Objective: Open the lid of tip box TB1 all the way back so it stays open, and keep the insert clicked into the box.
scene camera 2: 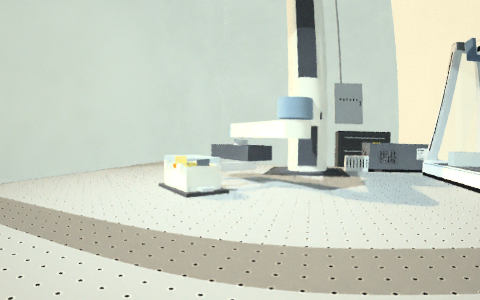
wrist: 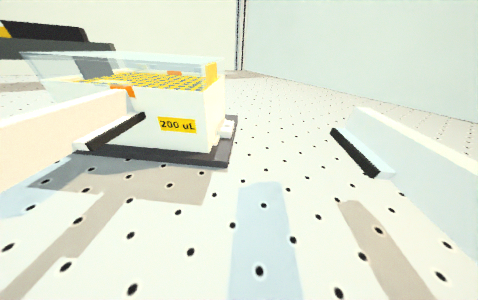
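Pixels of known places: gripper, between the fingertips: [wrist: 236, 111]; arm's base, origin of its link: [scene camera 2: 307, 174].
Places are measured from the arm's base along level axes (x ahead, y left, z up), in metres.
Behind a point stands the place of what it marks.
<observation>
Tip box TB1 [scene camera 2: 200, 177] {x 0.540, y -0.213, z 0.049 m} [wrist: 170, 102] {x 0.441, y -0.256, z 0.065 m} is a white box with a yellow "200 uL" label, standing on a dark base plate [scene camera 2: 188, 193] {x 0.577, y -0.224, z 0.021 m} [wrist: 200, 159] {x 0.422, y -0.266, z 0.020 m}. Its clear lid [wrist: 150, 61] {x 0.445, y -0.251, z 0.090 m} lies flat over the top, with a yellow tab at its right end in the wrist view. Under the lid the yellow and grey insert [wrist: 150, 80] {x 0.500, y -0.251, z 0.070 m} looks level in the box; orange tabs show at its edges. My gripper [scene camera 2: 240, 165] [wrist: 236, 111] {x 0.411, y -0.294, z 0.062 m} is open and empty. In the wrist view its left finger overlaps the near side of the box, and its right finger is far to the right; contact cannot be told.
The arm's column [scene camera 2: 307, 145] {x 0.077, y -0.001, z 0.113 m} stands behind and right of the box. A white slotted rack [scene camera 2: 356, 163] {x -0.045, y 0.200, z 0.044 m}, a grey case [scene camera 2: 400, 157] {x -0.035, y 0.384, z 0.072 m} and a dark cabinet [scene camera 2: 362, 137] stand further right. A white-framed machine [scene camera 2: 442, 107] {x 0.083, y 0.511, z 0.263 m} is at the right edge.
</observation>
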